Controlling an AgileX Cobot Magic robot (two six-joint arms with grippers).
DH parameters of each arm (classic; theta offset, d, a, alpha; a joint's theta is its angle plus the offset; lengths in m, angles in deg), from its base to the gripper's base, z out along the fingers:
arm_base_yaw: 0 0.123 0 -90
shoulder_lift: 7.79 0 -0.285 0
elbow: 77.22 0 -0.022 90
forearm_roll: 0 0.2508 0 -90
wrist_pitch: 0 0 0.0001 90
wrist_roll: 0 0.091 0 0
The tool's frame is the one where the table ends.
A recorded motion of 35 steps. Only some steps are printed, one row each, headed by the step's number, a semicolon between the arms.
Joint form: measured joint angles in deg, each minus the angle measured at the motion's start. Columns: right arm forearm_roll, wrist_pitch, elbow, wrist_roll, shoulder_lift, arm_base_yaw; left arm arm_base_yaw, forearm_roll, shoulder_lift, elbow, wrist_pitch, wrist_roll.
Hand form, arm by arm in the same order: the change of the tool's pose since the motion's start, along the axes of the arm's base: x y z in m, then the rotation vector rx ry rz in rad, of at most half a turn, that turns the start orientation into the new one. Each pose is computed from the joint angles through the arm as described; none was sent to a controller.
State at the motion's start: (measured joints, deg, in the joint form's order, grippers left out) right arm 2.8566 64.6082 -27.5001 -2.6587 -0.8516 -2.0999; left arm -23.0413 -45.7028 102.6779 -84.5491 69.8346 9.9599
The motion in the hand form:
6: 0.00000 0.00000 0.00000 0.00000 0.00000 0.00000; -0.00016 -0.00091 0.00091 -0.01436 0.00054 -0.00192
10: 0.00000 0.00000 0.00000 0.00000 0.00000 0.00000; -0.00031 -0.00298 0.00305 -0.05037 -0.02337 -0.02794
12: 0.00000 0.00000 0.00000 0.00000 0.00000 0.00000; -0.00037 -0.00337 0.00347 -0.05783 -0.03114 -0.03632
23: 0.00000 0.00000 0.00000 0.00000 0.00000 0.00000; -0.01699 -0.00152 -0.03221 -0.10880 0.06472 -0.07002
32: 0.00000 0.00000 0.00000 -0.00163 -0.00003 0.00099; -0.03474 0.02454 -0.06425 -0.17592 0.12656 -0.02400
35: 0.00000 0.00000 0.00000 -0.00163 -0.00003 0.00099; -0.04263 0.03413 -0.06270 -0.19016 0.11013 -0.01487
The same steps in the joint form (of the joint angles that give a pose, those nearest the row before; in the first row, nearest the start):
6: 0.00 0.00 0.00 0.00 0.00 0.00; 0.00 -0.87 0.00 0.00 0.00 0.44
10: 0.00 0.00 0.00 0.00 0.00 0.00; 0.00 -2.86 0.00 0.00 -0.11 3.33
12: 0.00 0.00 0.00 0.00 0.00 0.00; 0.00 -3.25 0.00 0.00 -0.11 4.15
23: 0.00 0.00 0.00 0.00 0.00 0.00; 0.11 -9.49 -0.05 9.47 -0.64 11.10
32: 0.00 0.00 0.00 -0.11 0.00 0.00; 3.99 -16.44 -2.15 21.73 -1.85 20.23
35: 0.00 0.00 0.00 -0.11 0.00 0.00; 5.29 -17.26 -4.45 24.70 -1.95 22.31

